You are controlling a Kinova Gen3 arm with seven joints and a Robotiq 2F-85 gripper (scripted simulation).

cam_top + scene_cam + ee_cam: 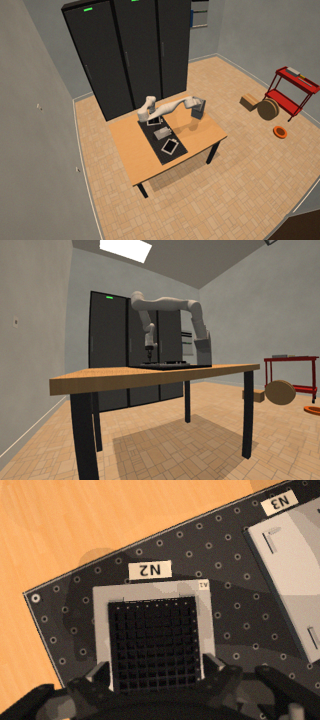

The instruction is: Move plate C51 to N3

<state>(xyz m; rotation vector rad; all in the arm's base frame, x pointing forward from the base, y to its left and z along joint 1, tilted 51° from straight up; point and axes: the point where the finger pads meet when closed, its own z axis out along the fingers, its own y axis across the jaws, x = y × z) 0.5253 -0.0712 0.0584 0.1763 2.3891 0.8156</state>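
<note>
The plate nest N2 is 30 mm below my hand. Round my hand: landing nest N3 (190 mm to the left, 90 mm behind, 30 mm below).
</note>
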